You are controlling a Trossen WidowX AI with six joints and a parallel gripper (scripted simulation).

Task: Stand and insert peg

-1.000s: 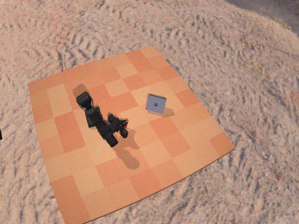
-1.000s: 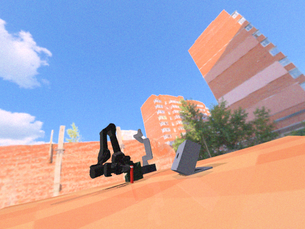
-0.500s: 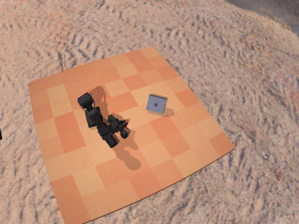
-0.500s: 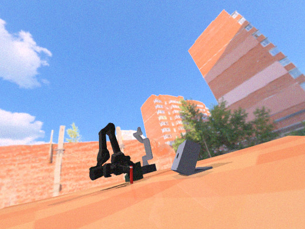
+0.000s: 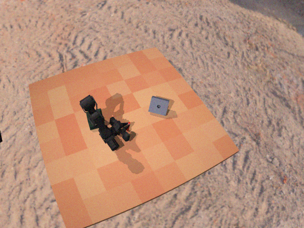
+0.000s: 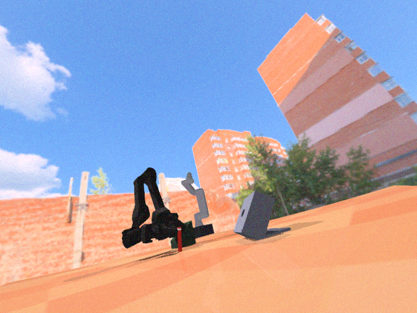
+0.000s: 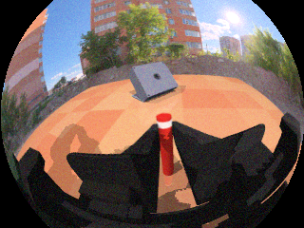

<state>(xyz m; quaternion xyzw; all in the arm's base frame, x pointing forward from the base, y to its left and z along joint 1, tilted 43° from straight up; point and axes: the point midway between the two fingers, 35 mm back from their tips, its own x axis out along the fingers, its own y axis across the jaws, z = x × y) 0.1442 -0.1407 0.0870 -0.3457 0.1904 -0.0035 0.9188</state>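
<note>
The red peg lies 1 cm below my gripper tip. The rest, counted from my gripper tip: grey sloped panel 28 cm ahead, 4 cm to the left, 2 cm below.
</note>
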